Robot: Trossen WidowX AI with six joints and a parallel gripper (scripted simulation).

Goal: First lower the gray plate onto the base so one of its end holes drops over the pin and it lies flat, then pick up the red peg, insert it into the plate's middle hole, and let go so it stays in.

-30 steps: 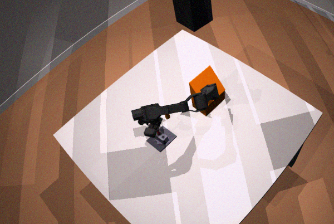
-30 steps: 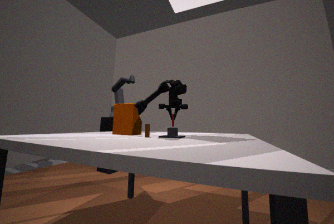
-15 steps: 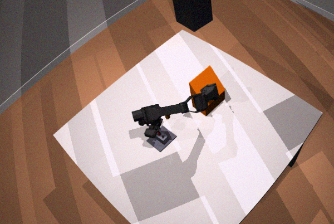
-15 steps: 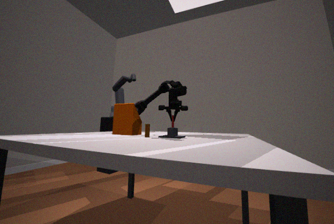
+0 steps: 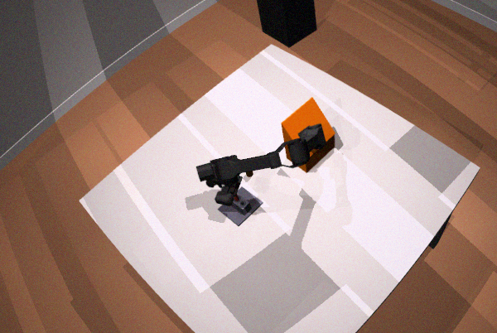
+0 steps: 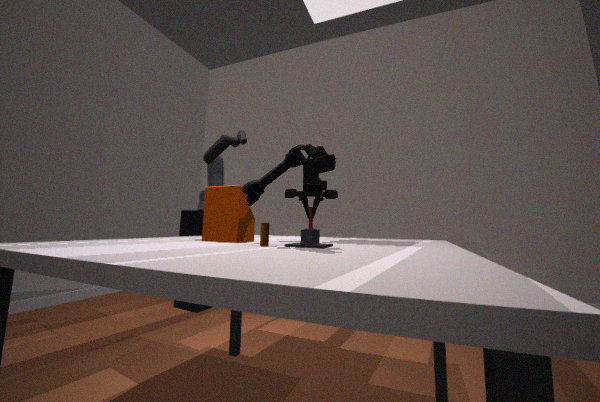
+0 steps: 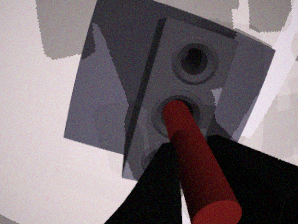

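My gripper tip is right at the red peg. Also, from my gripper tip: gray plate: 50 mm below; then base: 10 mm behind, 20 mm to the left, 90 mm below; then small orange cylinder: 130 mm behind, 90 mm to the right, 60 mm below.
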